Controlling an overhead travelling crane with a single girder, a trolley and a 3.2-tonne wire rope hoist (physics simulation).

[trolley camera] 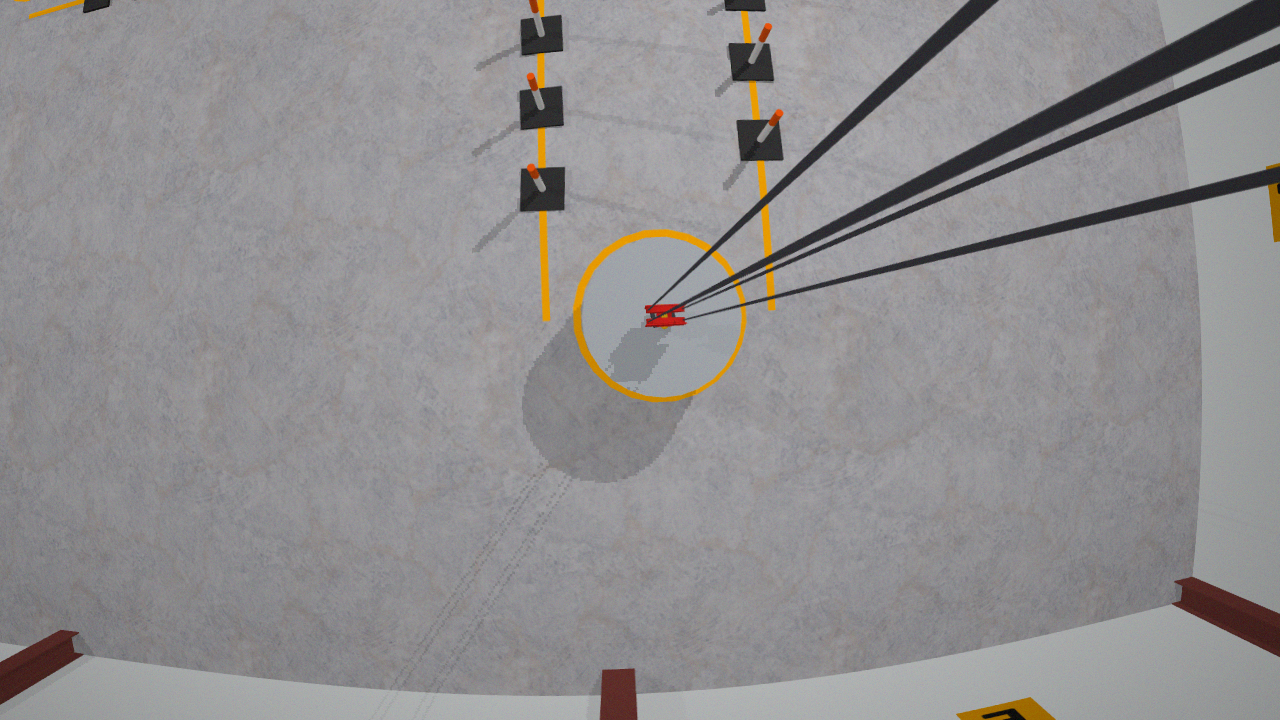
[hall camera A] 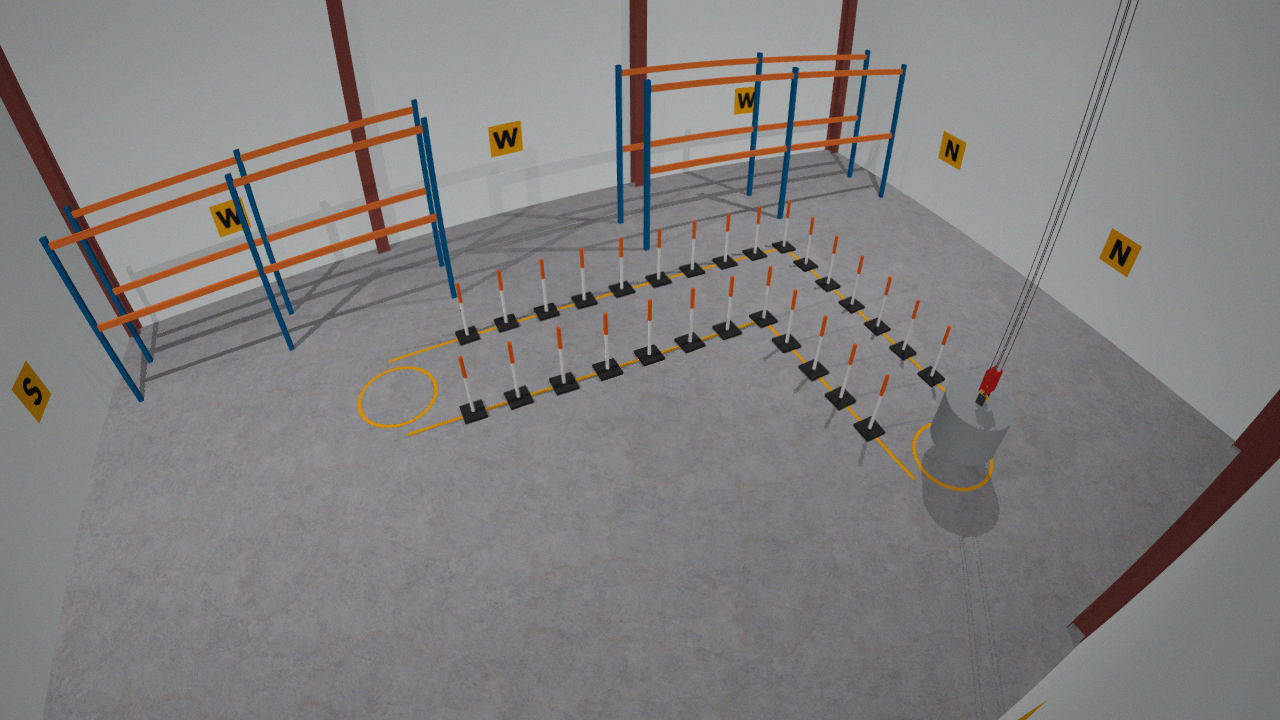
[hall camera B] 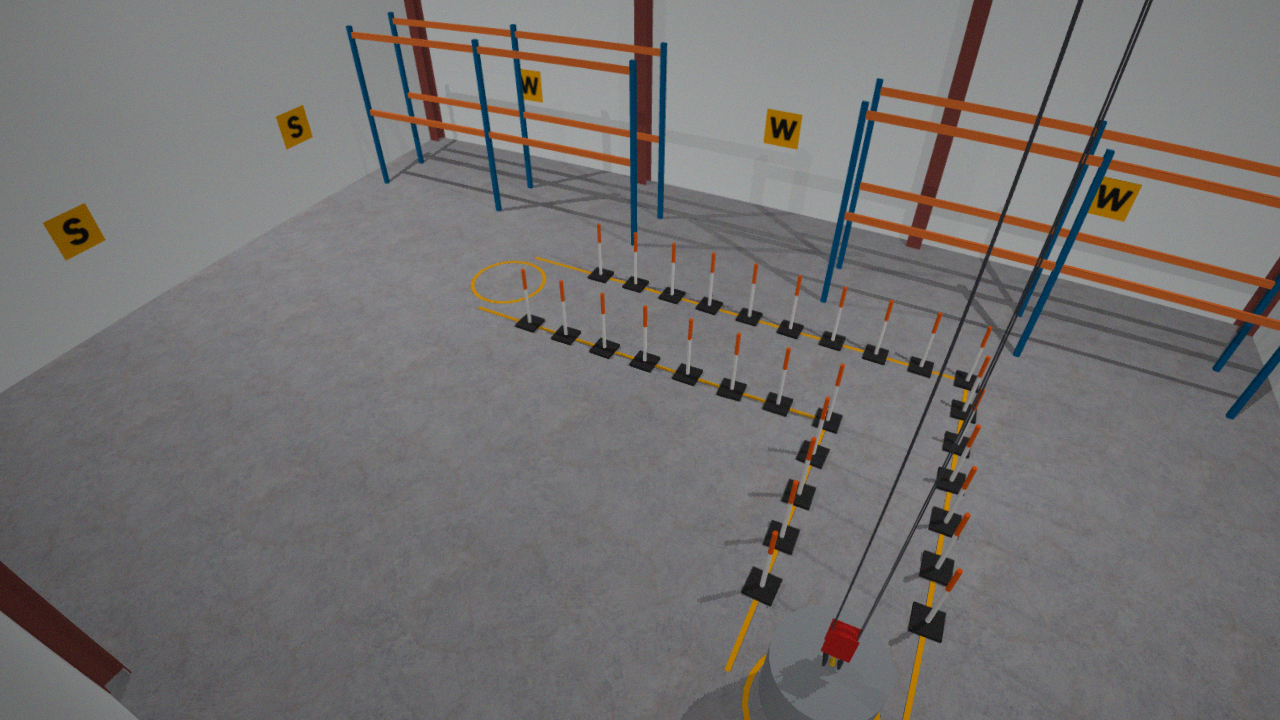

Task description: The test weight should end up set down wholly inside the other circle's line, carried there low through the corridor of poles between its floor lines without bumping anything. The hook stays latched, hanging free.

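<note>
The grey cylindrical test weight hangs upright, a little off the floor, over the near circle. Its shadow lies offset from it. My red hook block, the gripper, is above the weight's top centre and shut on it; the latch is too small to make out. The other circle lies at the corridor's far end. Red-and-white poles on black bases line the L-shaped corridor along yellow floor lines.
In the trolley view, the nearest pole bases stand beyond the weight on both sides. The left rack and the right rack stand along the W wall. A wall column shows at the bottom.
</note>
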